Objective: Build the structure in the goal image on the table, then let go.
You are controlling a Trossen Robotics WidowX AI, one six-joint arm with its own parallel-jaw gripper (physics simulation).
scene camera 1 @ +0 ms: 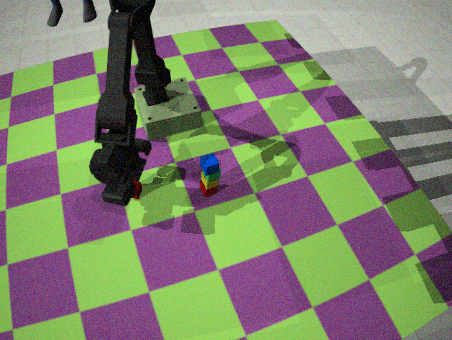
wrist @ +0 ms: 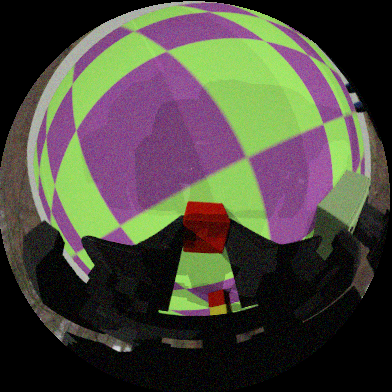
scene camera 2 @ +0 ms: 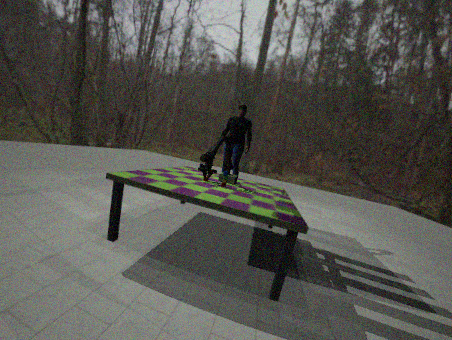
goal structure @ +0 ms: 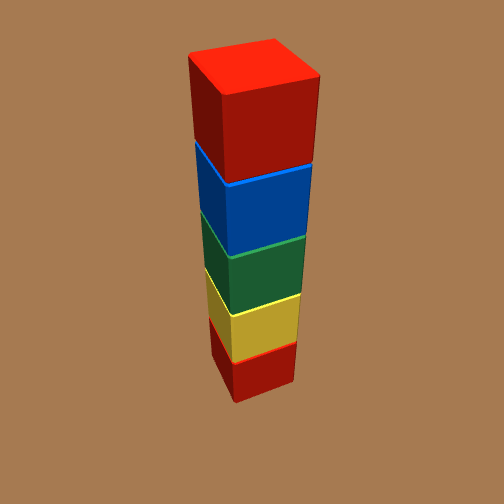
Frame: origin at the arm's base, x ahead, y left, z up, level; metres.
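Seen in the pictures: gripper, fingertip midpoint: (scene camera 1: 133, 190) (wrist: 203, 220) (scene camera 2: 205, 179); arm's base, link origin: (scene camera 1: 155, 96).
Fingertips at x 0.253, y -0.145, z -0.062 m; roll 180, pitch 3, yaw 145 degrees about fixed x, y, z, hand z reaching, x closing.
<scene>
Pixels of each thing's middle, then the offset from my fingertips to it. Level surfaces: height alone.
- loose red cube, body centre: (wrist: 204, 226) (scene camera 1: 133, 189) dx +0.001, dy +0.002, dz +0.006 m
- yellow cube, body centre: (wrist: 221, 313) (scene camera 1: 210, 178) dx +0.064, dy +0.186, dz +0.038 m
- green cube, body centre: (scene camera 1: 211, 171) dx +0.066, dy +0.188, dz +0.071 m
- blue cube, body centre: (scene camera 1: 209, 164) dx +0.069, dy +0.181, dz +0.103 m
- table, surface height: dz -0.011 m
A loose red cube (scene camera 1: 136, 190) (wrist: 205, 228) is between the two black fingers of my gripper (scene camera 1: 126, 192) (wrist: 203, 220), which is shut on it. The cube is low, at or close to the tabletop; I cannot tell whether it touches. To the right of the gripper in scene camera 1 stands an upright stack: a red cube (scene camera 1: 209, 191) (wrist: 216, 298) at the bottom, then a yellow cube (scene camera 1: 209, 183) (wrist: 218, 310), a green cube (scene camera 1: 213, 176) and a blue cube (scene camera 1: 209, 164) on top. The upper part of the stack is hidden in the wrist view.
The table (scene camera 1: 180, 250) (scene camera 2: 200, 197) has a green and purple checkered top crossed by shadows. The arm's grey-green base block (scene camera 1: 172, 122) (wrist: 345, 200) stands behind the stack in scene camera 1. A person (scene camera 2: 240, 132) stands beyond the table.
</scene>
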